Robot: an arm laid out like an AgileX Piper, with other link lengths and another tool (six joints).
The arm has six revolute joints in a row. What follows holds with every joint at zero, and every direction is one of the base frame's. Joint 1 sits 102.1 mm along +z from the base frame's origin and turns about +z. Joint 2 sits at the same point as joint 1 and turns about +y. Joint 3 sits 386.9 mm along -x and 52.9 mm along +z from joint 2 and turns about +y. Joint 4 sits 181 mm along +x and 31.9 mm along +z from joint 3 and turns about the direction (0.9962, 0, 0.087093). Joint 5 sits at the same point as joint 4 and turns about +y. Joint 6 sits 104.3 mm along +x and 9.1 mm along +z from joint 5 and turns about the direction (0.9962, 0, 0.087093). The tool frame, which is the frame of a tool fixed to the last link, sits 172.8 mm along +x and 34 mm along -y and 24 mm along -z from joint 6; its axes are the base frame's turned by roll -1.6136, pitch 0.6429 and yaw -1.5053 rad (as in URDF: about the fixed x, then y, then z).
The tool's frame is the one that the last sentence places.
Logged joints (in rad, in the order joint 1, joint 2, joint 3, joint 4, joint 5, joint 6), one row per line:
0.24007 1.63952 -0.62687 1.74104 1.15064 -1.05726
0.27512 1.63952 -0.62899 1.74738 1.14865 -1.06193
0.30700 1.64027 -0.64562 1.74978 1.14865 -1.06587
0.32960 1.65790 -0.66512 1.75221 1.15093 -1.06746
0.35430 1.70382 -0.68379 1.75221 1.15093 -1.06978
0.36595 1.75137 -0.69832 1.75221 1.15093 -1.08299
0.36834 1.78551 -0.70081 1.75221 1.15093 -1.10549
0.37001 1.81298 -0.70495 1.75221 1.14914 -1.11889
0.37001 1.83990 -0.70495 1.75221 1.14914 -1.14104
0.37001 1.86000 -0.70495 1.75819 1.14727 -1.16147
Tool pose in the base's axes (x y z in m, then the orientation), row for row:
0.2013 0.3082 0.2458 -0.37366 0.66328 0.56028 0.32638
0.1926 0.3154 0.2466 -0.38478 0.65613 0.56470 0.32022
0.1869 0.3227 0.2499 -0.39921 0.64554 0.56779 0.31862
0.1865 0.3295 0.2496 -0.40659 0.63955 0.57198 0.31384
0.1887 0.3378 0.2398 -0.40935 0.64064 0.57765 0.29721
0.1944 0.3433 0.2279 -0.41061 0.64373 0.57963 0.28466
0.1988 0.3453 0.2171 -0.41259 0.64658 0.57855 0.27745
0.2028 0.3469 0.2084 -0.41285 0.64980 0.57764 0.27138
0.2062 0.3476 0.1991 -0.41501 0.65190 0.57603 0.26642
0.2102 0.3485 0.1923 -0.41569 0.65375 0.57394 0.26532
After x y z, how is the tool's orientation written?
As a quaternion, x y z w.
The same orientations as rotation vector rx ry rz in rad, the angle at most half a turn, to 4 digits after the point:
-0.9790 1.7379 1.4680
-1.0112 1.7244 1.4841
-1.0500 1.6979 1.4934
-1.0719 1.6861 1.5079
-1.0881 1.7029 1.5355
-1.0984 1.7220 1.5505
-1.1077 1.7359 1.5532
-1.1118 1.7499 1.5556
-1.1205 1.7600 1.5552
-1.1229 1.7660 1.5504

